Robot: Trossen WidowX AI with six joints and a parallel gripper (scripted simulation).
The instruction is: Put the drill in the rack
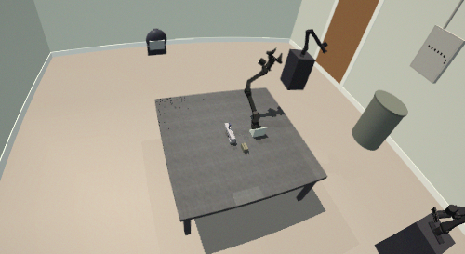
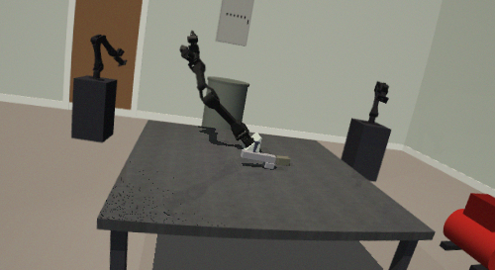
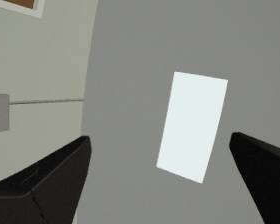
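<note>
The dark blue key is 530 mm ahead of my gripper tip, 520 mm below it and 440 mm to the left of it. Round my gripper tip: drill 570 mm below, 520 mm ahead, 490 mm to the left.
</note>
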